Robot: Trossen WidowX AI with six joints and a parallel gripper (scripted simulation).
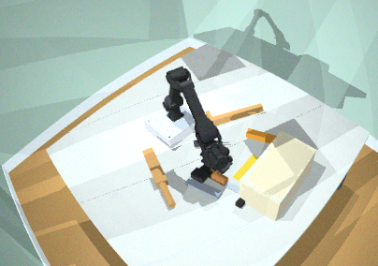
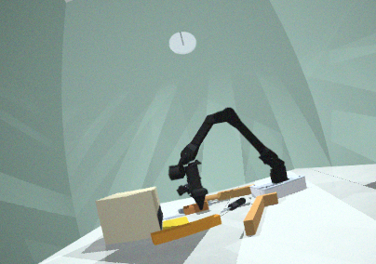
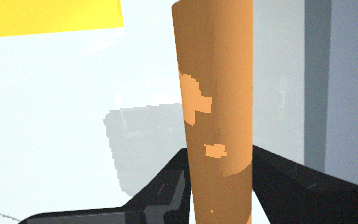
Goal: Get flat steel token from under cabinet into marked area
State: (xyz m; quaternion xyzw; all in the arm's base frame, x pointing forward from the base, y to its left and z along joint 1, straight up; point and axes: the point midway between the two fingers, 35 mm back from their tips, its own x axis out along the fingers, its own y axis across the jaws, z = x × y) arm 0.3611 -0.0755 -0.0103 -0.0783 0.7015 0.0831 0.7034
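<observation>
The grey flat bar is 70 mm to the right of my gripper tip and 30 mm ahead of it. From my gripper tip the other things lie so: orange paddle (180 mm to the right, 120 mm behind, 10 mm above); then orange bar (320 mm to the left, 30 mm ahead, 10 mm above).
</observation>
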